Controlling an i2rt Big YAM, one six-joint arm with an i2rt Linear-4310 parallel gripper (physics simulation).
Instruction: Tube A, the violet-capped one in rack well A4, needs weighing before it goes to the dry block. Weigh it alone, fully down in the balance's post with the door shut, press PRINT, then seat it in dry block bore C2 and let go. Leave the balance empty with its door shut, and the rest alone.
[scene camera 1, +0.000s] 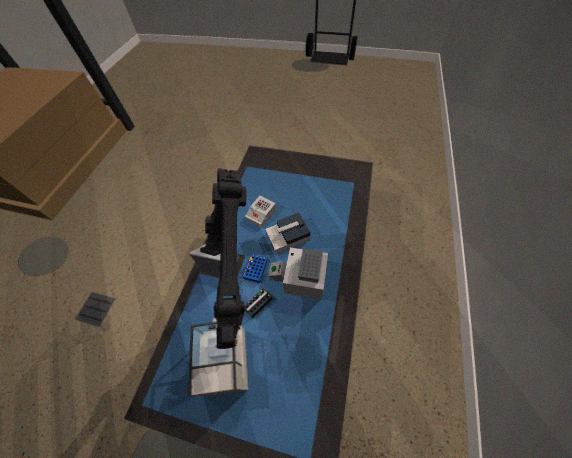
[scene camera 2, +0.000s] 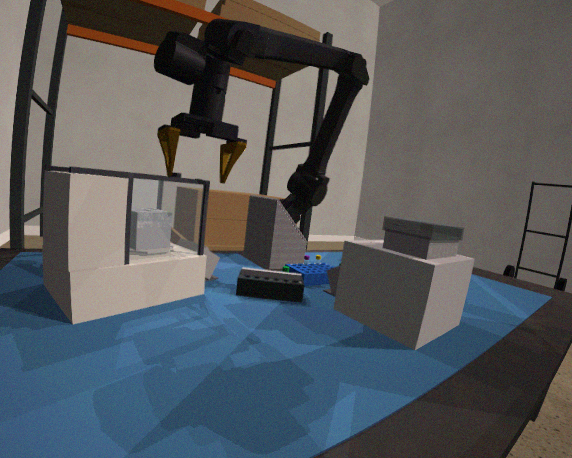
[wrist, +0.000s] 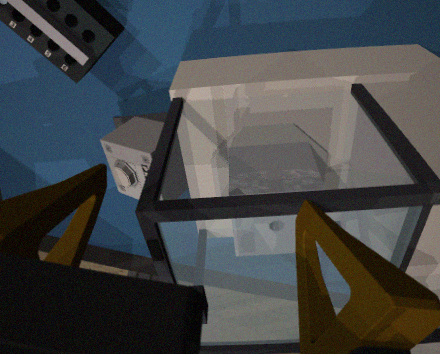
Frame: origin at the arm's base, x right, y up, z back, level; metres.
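Where they show: gripper, between the fingertips: (scene camera 1: 236, 328) (scene camera 2: 196, 179) (wrist: 205, 192); arm's base, origin of its link: (scene camera 1: 214, 250) (scene camera 2: 279, 219).
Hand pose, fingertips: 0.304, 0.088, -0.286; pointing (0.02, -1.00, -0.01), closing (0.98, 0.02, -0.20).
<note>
Things, the pixels of their top centre, and the offset from my fingertips, as dx, dy, dz. "pt": a spot on its surface instead.
- violet-capped tube, centre of its top: (scene camera 2: 307, 255) (scene camera 1: 248, 265) -0.313, -0.158, +0.119
- blue rack, centre of its top: (scene camera 2: 315, 267) (scene camera 1: 255, 267) -0.325, -0.182, +0.092
- balance, centre of its top: (wrist: 283, 311) (scene camera 2: 151, 169) (scene camera 1: 211, 341) +0.077, +0.010, +0.063
- dry block, centre of its top: (scene camera 2: 396, 216) (scene camera 1: 296, 260) -0.354, -0.022, -0.119
- black strip rack, centre of its top: (wrist: 28, 13) (scene camera 2: 271, 271) (scene camera 1: 257, 300) -0.166, -0.164, +0.010
- small box with a green mark, a spot on its surface: (scene camera 1: 276, 270) pt -0.329, -0.143, -0.024
- white-and-dark device, centre of its top: (scene camera 1: 286, 226) -0.561, -0.110, +0.007
- white box with red marks, centre of its top: (scene camera 1: 259, 207) -0.650, -0.142, +0.202
The violet-capped tube (scene camera 1: 248, 266) (scene camera 2: 306, 257) stands in the blue rack (scene camera 1: 255, 270) (scene camera 2: 312, 275), beside a yellow-capped one. The balance (scene camera 1: 215, 378) (scene camera 2: 100, 220) (wrist: 300, 75) has a dark-framed glass chamber; a pale block (scene camera 2: 151, 235) (wrist: 260, 242) with a hole on top stands inside, and no tube shows in it. The door's position is hard to tell. A box with a round button (wrist: 125, 172) stands beside the balance. The dry block (scene camera 1: 311, 265) (scene camera 2: 422, 235) is grey, on a pale base. My gripper (scene camera 2: 197, 178) (wrist: 205, 192) is wide open and empty, above the chamber's top edge.
A black strip rack (scene camera 1: 258, 302) (scene camera 2: 270, 287) (wrist: 60, 35) with a green-capped tube lies between balance and blue rack. A small box with a green mark (scene camera 1: 276, 270), a white-and-dark device (scene camera 1: 289, 231) and a white box with red marks (scene camera 1: 260, 210) stand farther back.
</note>
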